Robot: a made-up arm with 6 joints.
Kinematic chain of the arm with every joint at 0, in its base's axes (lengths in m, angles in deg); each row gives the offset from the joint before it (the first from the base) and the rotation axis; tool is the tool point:
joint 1: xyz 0 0 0.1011 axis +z
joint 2: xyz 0 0.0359 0 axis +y
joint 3: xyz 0 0 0.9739 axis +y
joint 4: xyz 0 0 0.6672 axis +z
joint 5: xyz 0 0 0 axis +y
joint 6: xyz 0 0 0.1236 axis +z
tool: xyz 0 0 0
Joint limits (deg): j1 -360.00..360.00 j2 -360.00..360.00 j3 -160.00..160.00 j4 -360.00..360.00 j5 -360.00..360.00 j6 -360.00..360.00
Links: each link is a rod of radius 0.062 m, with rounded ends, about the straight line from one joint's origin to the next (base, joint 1, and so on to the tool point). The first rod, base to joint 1, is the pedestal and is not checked.
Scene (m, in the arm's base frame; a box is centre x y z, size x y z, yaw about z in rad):
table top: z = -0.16
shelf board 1: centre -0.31 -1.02 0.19 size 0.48 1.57 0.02 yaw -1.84
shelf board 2: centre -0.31 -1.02 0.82 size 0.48 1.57 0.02 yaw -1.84
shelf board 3: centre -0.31 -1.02 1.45 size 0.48 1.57 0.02 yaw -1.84
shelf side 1: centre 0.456 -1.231 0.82 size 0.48 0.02 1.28 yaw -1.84
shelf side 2: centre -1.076 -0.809 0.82 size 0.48 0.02 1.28 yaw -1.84
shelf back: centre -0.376 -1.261 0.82 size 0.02 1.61 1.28 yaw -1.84
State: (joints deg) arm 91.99 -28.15 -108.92 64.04 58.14 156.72
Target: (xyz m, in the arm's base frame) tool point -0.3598 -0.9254 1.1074
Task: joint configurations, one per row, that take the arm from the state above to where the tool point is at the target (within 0.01 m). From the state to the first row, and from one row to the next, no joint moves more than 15 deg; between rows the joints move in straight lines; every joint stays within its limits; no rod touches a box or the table.
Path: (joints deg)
1: 97.00 -20.15 -122.34 65.34 58.15 156.72
2: 102.01 -12.15 -135.75 66.65 58.16 156.72
3: 93.96 -4.44 -124.09 65.67 58.87 156.72
4: 85.92 3.27 -112.43 64.68 59.59 156.72
5: 77.87 10.98 -100.77 63.70 60.30 156.72
6: 76.97 -2.00 -87.33 62.13 58.70 156.72
7: 76.06 -14.97 -73.90 60.56 57.09 156.72

